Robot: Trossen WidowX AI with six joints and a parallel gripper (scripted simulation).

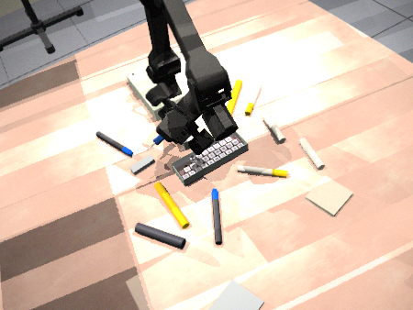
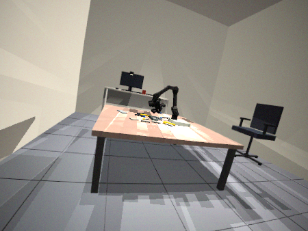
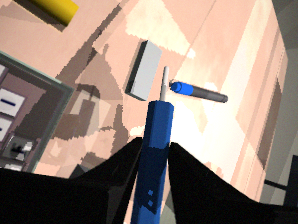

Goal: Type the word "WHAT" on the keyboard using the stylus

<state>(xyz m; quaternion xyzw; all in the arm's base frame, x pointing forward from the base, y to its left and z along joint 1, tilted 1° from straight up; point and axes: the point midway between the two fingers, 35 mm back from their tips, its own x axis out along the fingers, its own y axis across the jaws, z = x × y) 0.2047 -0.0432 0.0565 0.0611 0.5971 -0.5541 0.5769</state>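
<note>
My gripper tip is 80 mm to the left of the eraser and 70 mm above it. Round my gripper tip: blue stylus 10 mm to the right, 10 mm ahead; white pad 300 mm to the left, 280 mm ahead, 70 mm below.
</note>
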